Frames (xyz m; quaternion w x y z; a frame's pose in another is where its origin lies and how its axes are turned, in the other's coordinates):
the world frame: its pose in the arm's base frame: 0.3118 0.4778 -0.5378 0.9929 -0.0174 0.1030 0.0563
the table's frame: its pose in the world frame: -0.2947 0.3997 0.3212 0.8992 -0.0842 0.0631 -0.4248
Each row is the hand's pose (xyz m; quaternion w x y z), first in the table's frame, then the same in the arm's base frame.
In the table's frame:
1: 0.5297 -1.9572 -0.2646 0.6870 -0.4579 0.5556 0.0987
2: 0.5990 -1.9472 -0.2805 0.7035 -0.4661 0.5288 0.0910
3: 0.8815 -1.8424 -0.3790 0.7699 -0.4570 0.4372 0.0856
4: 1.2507 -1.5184 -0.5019 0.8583 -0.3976 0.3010 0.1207
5: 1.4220 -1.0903 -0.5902 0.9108 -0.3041 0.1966 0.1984
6: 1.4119 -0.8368 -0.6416 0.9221 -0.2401 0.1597 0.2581
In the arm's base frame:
1: -0.8961 -0.9132 0.2294 0.5136 -0.3007 0.7842 -0.1760
2: -0.8476 -0.9576 0.2005 0.5284 -0.3214 0.7640 -0.1839
3: -0.6227 -1.0995 0.0280 0.6012 -0.3569 0.6862 -0.2008
4: -0.2108 -1.1545 -0.2613 0.7225 -0.3604 0.5587 -0.1896
5: 0.1408 -0.9927 -0.5271 0.8271 -0.3099 0.4487 -0.1361
6: 0.2718 -0.8183 -0.6665 0.8737 -0.2583 0.4022 -0.0897

